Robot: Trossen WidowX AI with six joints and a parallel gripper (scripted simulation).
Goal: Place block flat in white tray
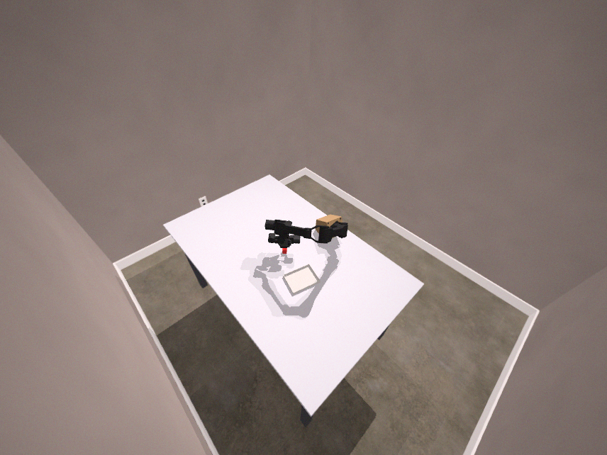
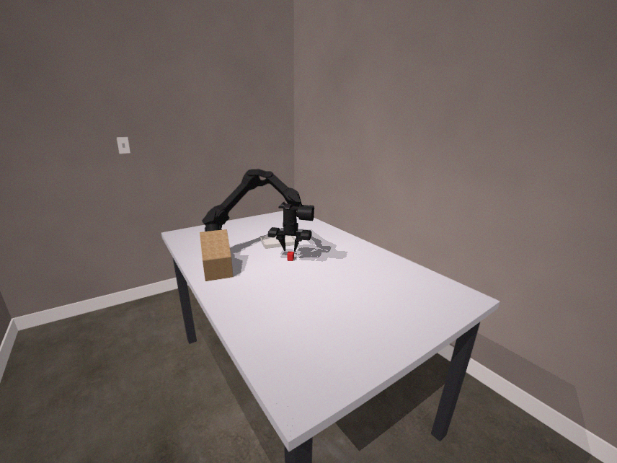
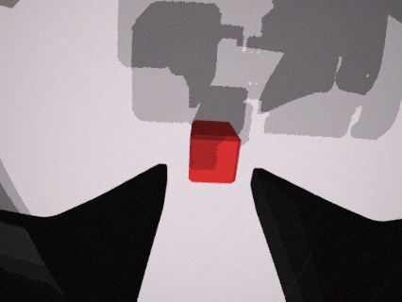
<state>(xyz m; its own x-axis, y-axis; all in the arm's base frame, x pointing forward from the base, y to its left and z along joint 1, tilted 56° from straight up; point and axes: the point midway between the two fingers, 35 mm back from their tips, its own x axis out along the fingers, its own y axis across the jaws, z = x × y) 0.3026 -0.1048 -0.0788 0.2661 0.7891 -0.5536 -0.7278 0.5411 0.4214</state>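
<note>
My hand is 60 mm above the red block. Also, from my hand: white tray: 220 mm to the left, 70 mm below, 50 mm ahead.
</note>
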